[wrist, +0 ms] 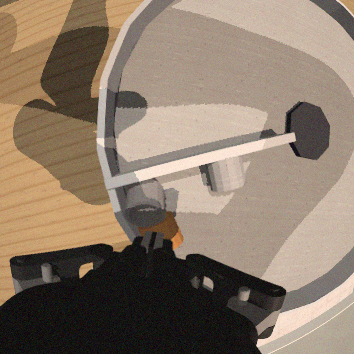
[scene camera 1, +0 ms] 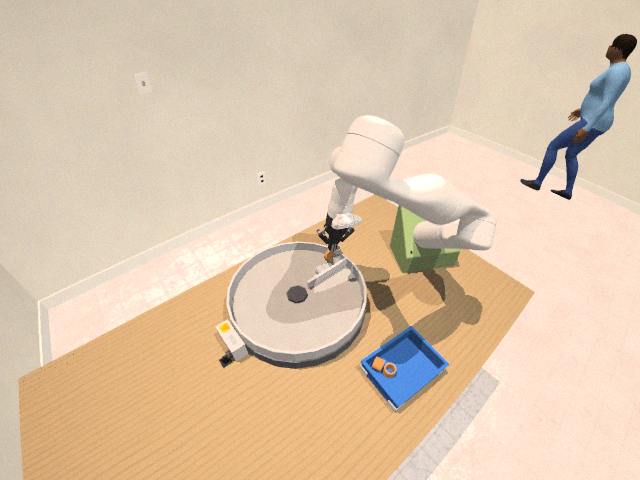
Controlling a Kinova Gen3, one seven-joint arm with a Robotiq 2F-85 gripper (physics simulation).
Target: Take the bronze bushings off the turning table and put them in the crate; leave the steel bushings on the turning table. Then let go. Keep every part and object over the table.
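Where they show: gripper, between the fingertips: point(wrist: 153, 243) point(scene camera 1: 331, 250); arm's base, origin of its link: point(scene camera 1: 425, 234).
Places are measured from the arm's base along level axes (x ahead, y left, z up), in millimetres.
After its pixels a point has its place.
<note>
The round grey turning table point(scene camera 1: 294, 353) {x 557, y 195, z -47 mm} point(wrist: 102, 116) {x 272, y -3, z -46 mm} has a dark hub point(scene camera 1: 297, 293) {x 476, y 2, z -69 mm} point(wrist: 310, 130) {x 476, y 0, z -69 mm} and a pale bar point(scene camera 1: 328, 274) {x 357, y -28, z -67 mm} point(wrist: 204, 159) {x 351, y -35, z -46 mm} running from the hub to the rim. In the wrist view, two steel bushings point(wrist: 145, 204) {x 306, y -76, z -73 mm} point(wrist: 226, 173) {x 369, y -45, z -46 mm} lie against the bar, one of them by the rim. A bronze bushing point(scene camera 1: 329, 256) {x 326, y -87, z -50 mm} point(wrist: 165, 228) {x 322, y -90, z -47 mm} lies next to the rim-side steel one. My gripper point(scene camera 1: 331, 249) {x 312, y -98, z -37 mm} point(wrist: 153, 243) {x 312, y -98, z -37 mm} is shut with nothing between the fingers; its tips are right at the bronze bushing. The blue crate point(scene camera 1: 430, 347) {x 210, y 321, z -80 mm} holds two bronze bushings point(scene camera 1: 378, 364) {x 360, y 294, z -95 mm} point(scene camera 1: 390, 370) {x 326, y 317, z -116 mm}.
A green pedestal point(scene camera 1: 413, 248) {x 55, y 15, z -31 mm} carries my arm behind the turning table. A white box with a yellow label point(scene camera 1: 231, 339) {x 701, y 77, z -72 mm} sits against the turning table's front left. A person's leg point(scene camera 1: 549, 162) shows at the right edge of the room.
</note>
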